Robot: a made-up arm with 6 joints. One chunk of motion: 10 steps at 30 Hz.
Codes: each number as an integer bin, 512 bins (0 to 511) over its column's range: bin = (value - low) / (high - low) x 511, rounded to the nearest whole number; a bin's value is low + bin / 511 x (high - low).
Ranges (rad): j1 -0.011..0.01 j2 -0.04..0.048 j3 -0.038..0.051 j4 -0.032..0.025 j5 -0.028..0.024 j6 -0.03..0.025
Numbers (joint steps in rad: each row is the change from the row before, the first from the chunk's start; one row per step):
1: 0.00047 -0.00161 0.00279 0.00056 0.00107 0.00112
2: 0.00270 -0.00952 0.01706 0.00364 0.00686 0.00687
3: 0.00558 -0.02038 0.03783 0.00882 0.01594 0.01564
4: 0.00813 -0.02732 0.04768 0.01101 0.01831 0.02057
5: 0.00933 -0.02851 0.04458 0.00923 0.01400 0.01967
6: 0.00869 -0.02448 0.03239 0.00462 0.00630 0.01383
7: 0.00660 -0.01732 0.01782 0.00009 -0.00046 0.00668
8: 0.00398 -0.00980 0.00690 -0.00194 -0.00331 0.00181
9: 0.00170 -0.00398 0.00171 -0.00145 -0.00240 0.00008
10: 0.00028 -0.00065 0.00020 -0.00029 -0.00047 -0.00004
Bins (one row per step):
1: 279 223 234 292 286 289
2: 333 177 316 320 343 343
3: 403 114 435 366 432 424
4: 465 74 492 386 455 470
5: 495 67 474 370 413 461
6: 479 90 404 328 337 407
7: 428 132 320 288 271 341
8: 365 175 258 269 243 296
9: 309 209 228 274 252 279
10: 274 228 219 284 271 278

